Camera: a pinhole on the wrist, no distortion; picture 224 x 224 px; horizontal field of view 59.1 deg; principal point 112.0 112.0 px. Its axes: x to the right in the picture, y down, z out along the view. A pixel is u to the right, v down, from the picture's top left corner.
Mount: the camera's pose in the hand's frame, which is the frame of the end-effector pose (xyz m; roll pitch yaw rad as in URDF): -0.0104 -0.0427 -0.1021 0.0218 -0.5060 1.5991
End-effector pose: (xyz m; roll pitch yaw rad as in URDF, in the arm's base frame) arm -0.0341 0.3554 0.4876 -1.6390 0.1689 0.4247
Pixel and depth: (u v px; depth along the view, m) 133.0 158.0 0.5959
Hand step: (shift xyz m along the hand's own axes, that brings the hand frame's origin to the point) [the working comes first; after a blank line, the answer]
In the camera's frame: 0.0633 0.1388 0.5959

-0.1294 -0.2810 0.4524
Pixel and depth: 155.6 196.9 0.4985
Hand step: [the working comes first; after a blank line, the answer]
In the camera's frame: 0.1100 0.2142 0.4985

-0.2095 -0.1960 0.3912
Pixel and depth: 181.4 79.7 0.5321
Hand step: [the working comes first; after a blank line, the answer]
In the camera's frame: 0.1869 -0.0870 0.5321

0.0908 -0.1333 0.4522
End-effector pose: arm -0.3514 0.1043 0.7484 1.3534 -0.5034 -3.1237
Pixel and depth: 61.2 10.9 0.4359
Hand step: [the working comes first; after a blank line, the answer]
In the camera's frame: -0.1121 -0.2231 0.4359

0.2307 -0.3429 0.2205
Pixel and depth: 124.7 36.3 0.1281
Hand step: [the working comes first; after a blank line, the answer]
In the camera's frame: 0.0082 -0.0491 0.1281

0.0430 -0.0956 0.0130
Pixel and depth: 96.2 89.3 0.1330
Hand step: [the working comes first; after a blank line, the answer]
In the camera's frame: -0.0106 -0.0153 0.1330

0.0099 -0.1157 0.0088
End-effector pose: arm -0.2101 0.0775 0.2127 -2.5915 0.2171 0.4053
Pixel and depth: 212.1 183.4 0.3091
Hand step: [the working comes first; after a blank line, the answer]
In the camera's frame: 0.1566 0.1117 0.3091

-0.1149 -0.0596 0.2462
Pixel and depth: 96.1 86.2 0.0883
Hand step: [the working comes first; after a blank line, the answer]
In the camera's frame: -0.0071 -0.0115 0.0883

0.0044 -0.0912 -0.0285
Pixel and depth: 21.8 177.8 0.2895
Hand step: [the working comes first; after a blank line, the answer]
In the camera's frame: -0.1322 0.0964 0.2895

-0.0932 -0.3021 0.0888
